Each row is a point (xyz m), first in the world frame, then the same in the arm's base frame.
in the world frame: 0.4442 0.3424 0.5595
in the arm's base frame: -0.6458 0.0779 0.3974
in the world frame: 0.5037 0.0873 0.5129
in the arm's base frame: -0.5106 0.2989 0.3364
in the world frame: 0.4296 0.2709 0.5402
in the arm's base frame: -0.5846 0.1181 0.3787
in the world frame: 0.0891 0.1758 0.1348
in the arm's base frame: -0.2365 -0.0889 0.0247
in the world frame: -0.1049 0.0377 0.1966
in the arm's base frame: -0.0070 -0.1114 0.1106
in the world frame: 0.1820 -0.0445 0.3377
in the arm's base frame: -0.1716 0.1582 0.2066
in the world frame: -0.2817 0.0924 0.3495
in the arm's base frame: 0.0702 -0.2525 0.2888
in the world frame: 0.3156 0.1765 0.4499
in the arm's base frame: -0.4294 0.0998 0.3036
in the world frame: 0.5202 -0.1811 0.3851
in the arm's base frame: -0.3279 0.4911 0.2011
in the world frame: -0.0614 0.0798 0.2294
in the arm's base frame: -0.0703 -0.1090 0.1378
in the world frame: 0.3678 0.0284 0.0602
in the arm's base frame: -0.3313 0.1976 -0.0931
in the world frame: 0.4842 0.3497 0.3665
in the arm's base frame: -0.6625 0.0770 0.2009
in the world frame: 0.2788 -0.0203 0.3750
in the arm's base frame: -0.2617 0.2100 0.2300
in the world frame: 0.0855 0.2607 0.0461
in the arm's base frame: -0.2839 -0.1637 -0.0604
